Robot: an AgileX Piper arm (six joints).
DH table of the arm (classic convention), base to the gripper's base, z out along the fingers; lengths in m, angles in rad. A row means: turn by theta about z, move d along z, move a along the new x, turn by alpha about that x. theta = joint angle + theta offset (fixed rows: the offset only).
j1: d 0.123; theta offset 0; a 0; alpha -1.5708
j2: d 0; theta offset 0.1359; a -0.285; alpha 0
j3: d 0; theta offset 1.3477; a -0.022; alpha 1.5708
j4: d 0.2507; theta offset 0; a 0; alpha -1.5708
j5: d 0; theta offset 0; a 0; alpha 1.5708
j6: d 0.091; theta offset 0; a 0; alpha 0
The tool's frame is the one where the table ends.
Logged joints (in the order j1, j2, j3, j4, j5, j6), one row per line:
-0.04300 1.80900 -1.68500 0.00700 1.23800 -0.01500
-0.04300 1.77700 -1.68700 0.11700 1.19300 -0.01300
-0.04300 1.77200 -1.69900 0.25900 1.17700 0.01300
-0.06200 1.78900 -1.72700 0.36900 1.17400 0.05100
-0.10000 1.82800 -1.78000 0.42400 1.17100 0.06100
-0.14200 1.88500 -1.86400 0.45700 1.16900 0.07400
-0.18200 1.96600 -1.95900 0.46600 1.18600 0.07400
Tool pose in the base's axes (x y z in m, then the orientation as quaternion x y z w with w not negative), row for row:
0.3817 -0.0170 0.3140 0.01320 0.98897 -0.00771 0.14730
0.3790 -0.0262 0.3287 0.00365 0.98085 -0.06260 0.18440
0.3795 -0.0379 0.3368 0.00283 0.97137 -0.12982 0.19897
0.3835 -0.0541 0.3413 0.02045 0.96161 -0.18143 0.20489
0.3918 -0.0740 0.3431 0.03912 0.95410 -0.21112 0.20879
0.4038 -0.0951 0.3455 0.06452 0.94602 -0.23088 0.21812
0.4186 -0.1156 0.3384 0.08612 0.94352 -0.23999 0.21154
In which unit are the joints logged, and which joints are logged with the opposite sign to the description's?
The joints are logged in radians. Opposite sign: j4.
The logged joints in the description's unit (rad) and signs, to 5 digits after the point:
-0.04300 1.80900 -1.68500 -0.00700 1.23800 -0.01500
-0.04300 1.77700 -1.68700 -0.11700 1.19300 -0.01300
-0.04300 1.77200 -1.69900 -0.25900 1.17700 0.01300
-0.06200 1.78900 -1.72700 -0.36900 1.17400 0.05100
-0.10000 1.82800 -1.78000 -0.42400 1.17100 0.06100
-0.14200 1.88500 -1.86400 -0.45700 1.16900 0.07400
-0.18200 1.96600 -1.95900 -0.46600 1.18600 0.07400

